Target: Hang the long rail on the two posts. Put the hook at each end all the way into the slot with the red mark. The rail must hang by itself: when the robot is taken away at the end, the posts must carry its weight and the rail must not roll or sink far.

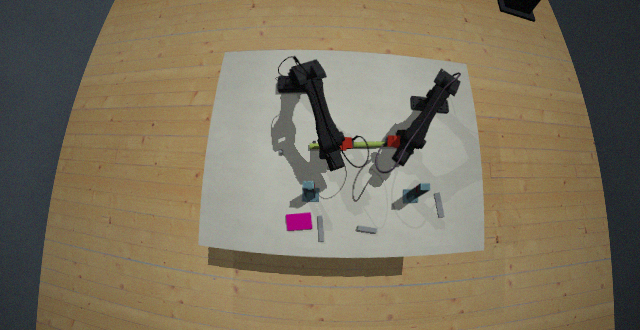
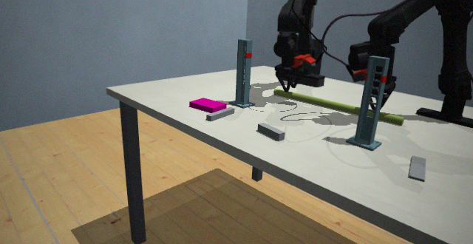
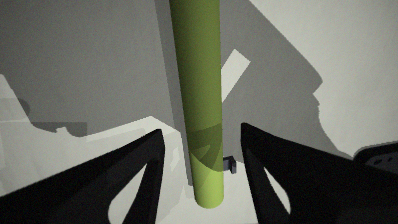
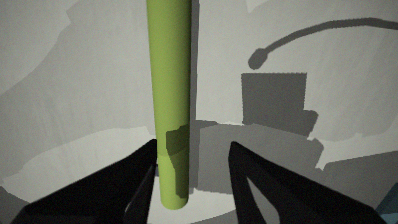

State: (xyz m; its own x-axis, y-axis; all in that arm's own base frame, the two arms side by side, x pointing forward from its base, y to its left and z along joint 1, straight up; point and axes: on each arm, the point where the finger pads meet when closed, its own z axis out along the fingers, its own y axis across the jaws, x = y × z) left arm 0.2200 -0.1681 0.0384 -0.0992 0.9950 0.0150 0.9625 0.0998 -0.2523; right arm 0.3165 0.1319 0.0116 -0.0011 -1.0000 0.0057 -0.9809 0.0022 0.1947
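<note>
Now: left hand 160 mm to the left of the green rail, 30 mm above it and 10 mm short of it. From my left hand the other things lie so: magenta block (390 mm to the right, 380 mm ahead, 30 mm below).
</note>
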